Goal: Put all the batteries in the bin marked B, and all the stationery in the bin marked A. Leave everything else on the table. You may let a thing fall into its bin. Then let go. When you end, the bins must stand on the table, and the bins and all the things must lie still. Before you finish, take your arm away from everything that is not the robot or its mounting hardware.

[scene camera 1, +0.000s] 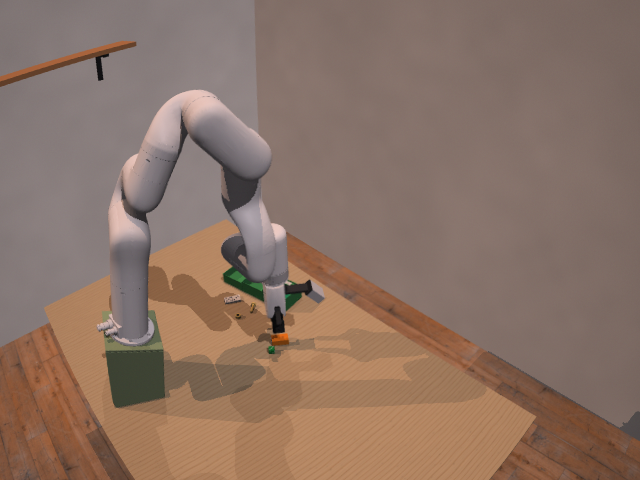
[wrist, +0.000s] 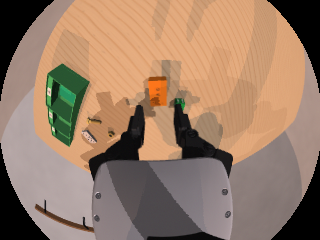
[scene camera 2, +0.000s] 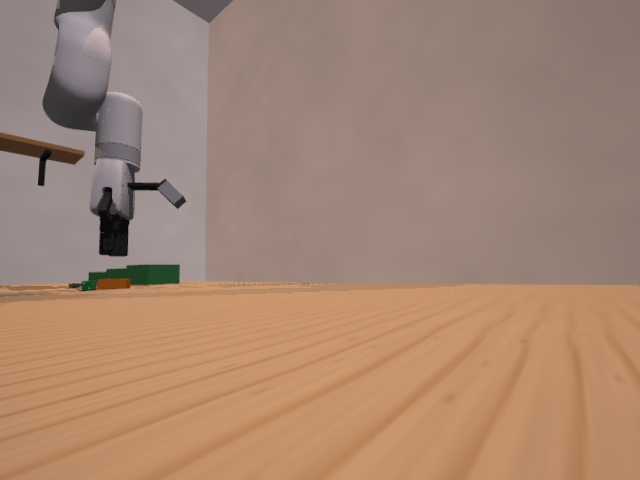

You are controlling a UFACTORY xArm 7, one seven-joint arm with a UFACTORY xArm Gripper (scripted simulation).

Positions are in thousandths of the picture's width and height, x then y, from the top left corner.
Scene:
My gripper shows in scene camera 1 (434,680), in the wrist view (495,473) and in scene camera 2 (179,532). A tray shows in scene camera 1 (362,576), in the wrist view (192,465) and in scene camera 2 (237,572).

